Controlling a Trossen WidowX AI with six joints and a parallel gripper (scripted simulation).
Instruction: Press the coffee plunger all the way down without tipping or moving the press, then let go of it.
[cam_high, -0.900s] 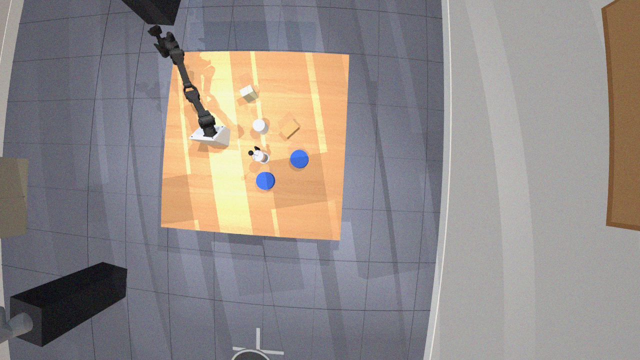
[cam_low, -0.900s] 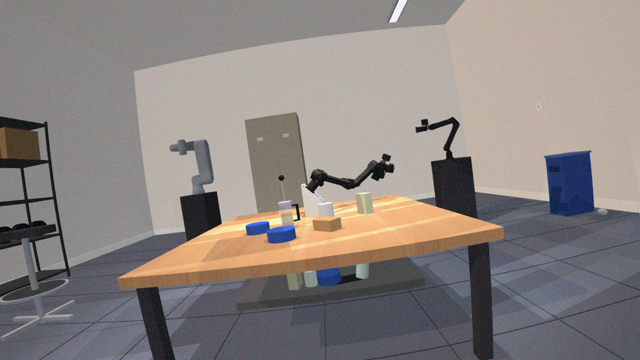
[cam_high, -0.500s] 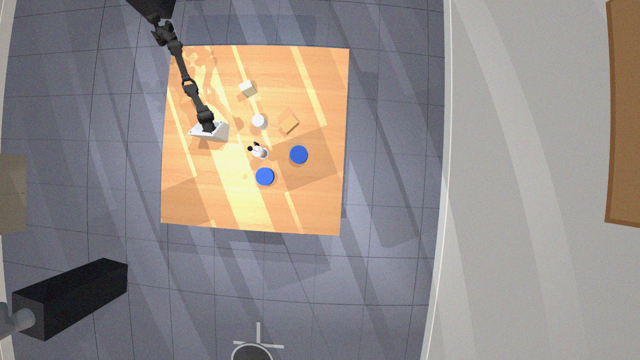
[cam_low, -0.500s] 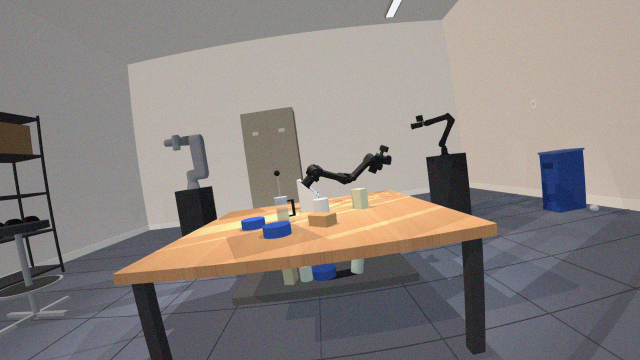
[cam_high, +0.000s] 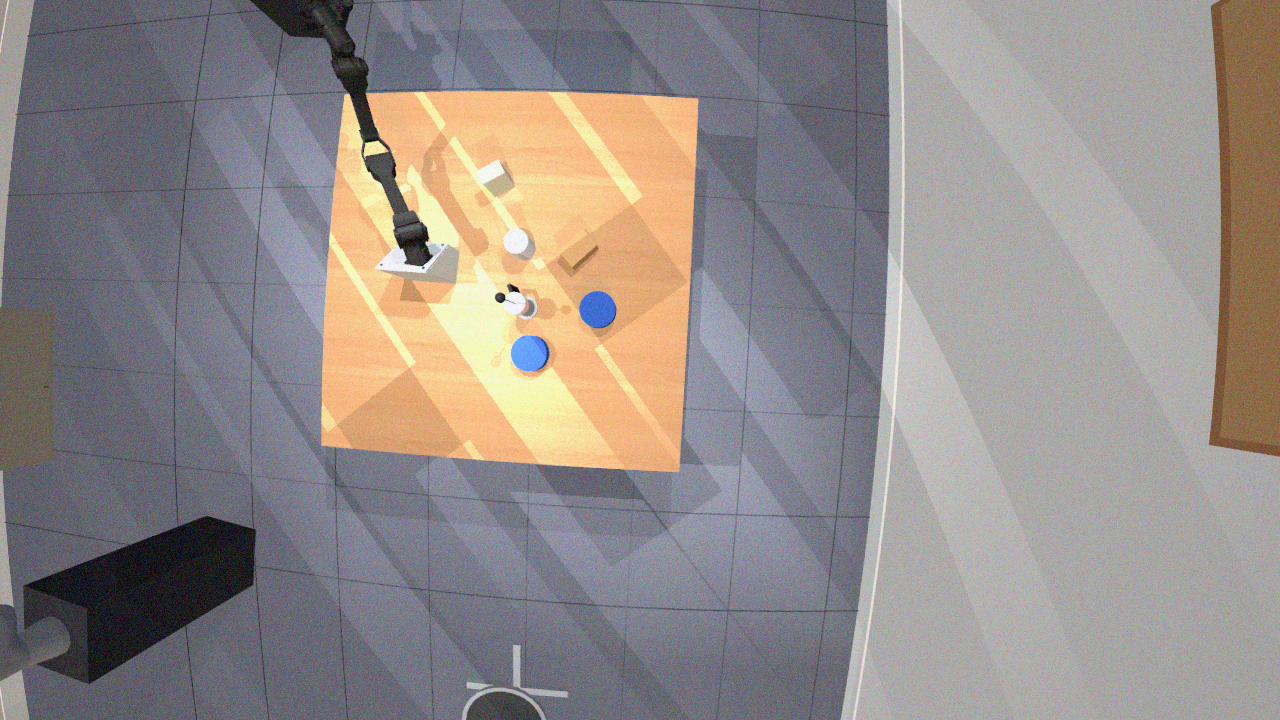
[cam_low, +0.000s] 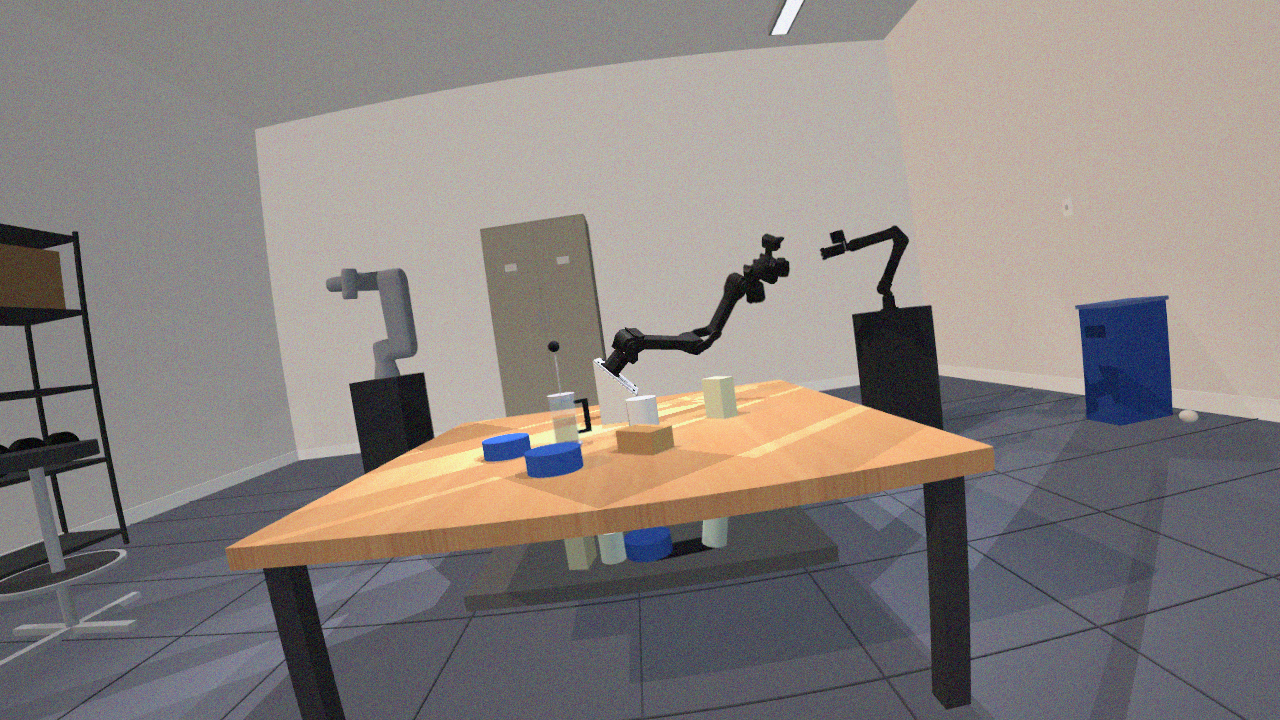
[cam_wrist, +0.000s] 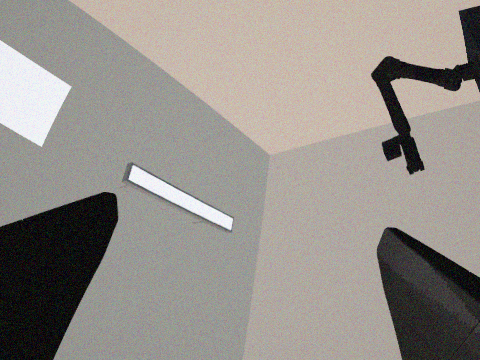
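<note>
Right now the coffee press is 700 mm to the right of my gripper tip, 590 mm ahead of it and 370 mm below it. Round my gripper tip: white cylinder 560 mm ahead, 510 mm to the right, 450 mm below; then tan block 750 mm ahead, 500 mm to the right, 470 mm below.
</note>
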